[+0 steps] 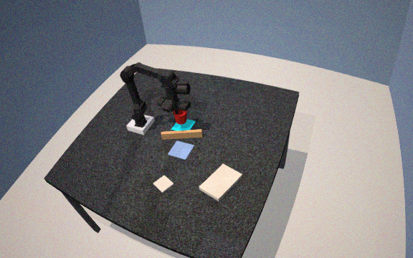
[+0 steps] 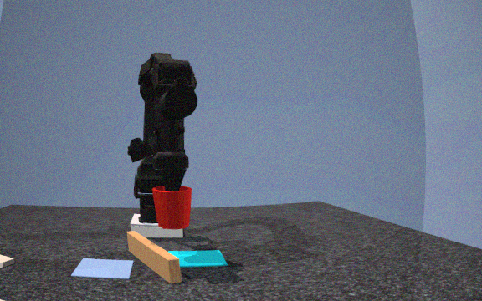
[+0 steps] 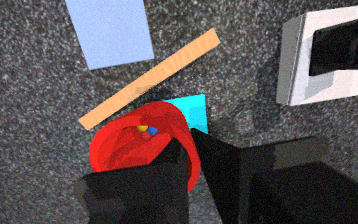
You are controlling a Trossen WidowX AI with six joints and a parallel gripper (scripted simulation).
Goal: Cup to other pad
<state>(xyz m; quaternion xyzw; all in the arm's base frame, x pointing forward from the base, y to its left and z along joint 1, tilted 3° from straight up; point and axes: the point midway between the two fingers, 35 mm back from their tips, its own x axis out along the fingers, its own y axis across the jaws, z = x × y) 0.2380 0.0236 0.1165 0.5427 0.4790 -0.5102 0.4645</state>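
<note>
The cyan pad lies 1 cm ahead of my gripper tip, 4 cm to the left of it and 12 cm below it. The rest, counted from my gripper tip: red cup 3 cm ahead; then wooden bar 4 cm ahead, 5 cm to the right, 10 cm below; then light blue pad 7 cm ahead, 15 cm to the right, 12 cm below.
</note>
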